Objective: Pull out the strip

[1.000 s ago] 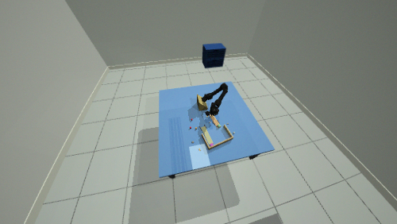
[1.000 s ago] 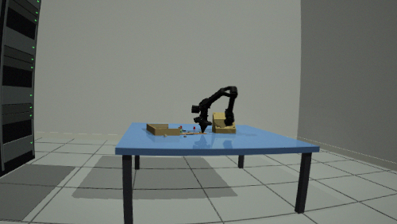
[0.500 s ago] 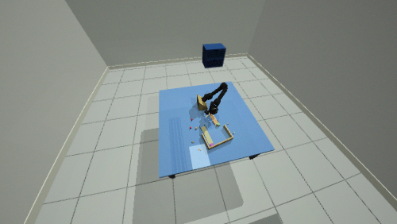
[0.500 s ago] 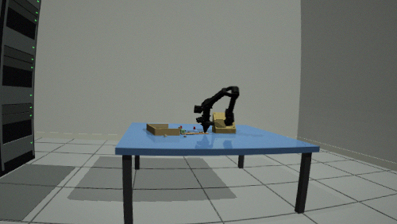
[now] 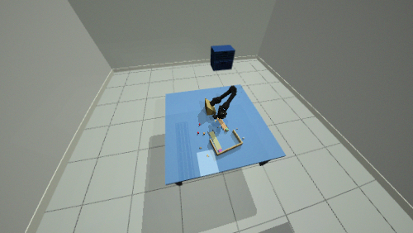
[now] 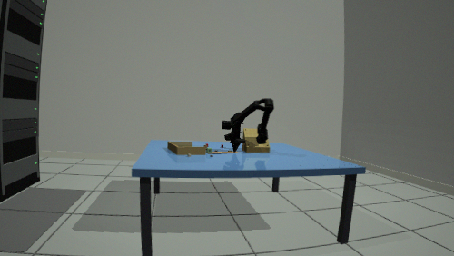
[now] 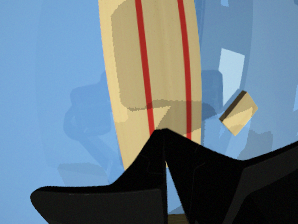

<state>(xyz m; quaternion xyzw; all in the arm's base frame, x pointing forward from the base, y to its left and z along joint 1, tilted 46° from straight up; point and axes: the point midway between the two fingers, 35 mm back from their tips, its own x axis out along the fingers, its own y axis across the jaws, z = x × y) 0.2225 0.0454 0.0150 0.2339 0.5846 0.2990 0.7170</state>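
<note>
Right now the orange strip is 9 cm ahead of my gripper tip and 1 cm to the left of it.
</note>
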